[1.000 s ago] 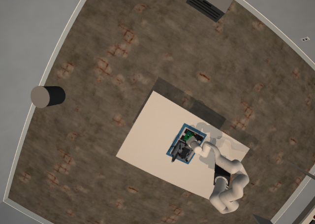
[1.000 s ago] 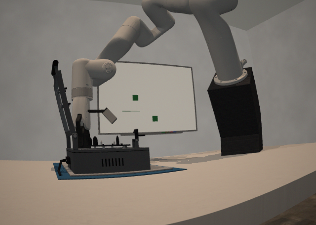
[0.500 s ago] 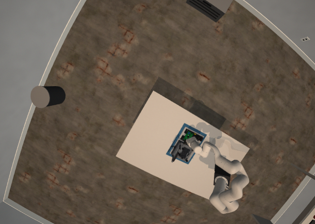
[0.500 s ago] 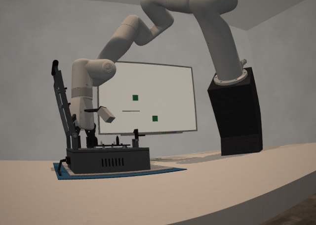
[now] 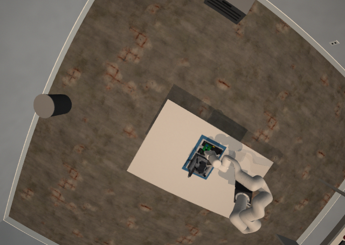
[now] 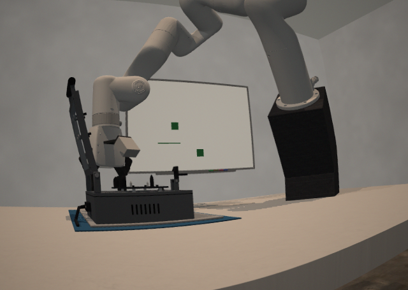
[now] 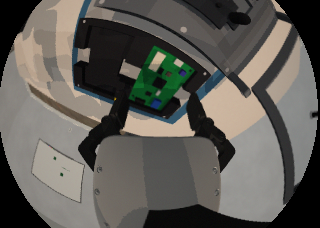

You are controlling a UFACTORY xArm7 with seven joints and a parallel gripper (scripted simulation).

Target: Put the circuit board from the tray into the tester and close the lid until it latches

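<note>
My hand is 50 mm above the green circuit board. Round my hand: lid (80 mm ahead, 170 mm to the left, 120 mm above); then latch hook (110 mm behind, 220 mm to the left, 20 mm above).
</note>
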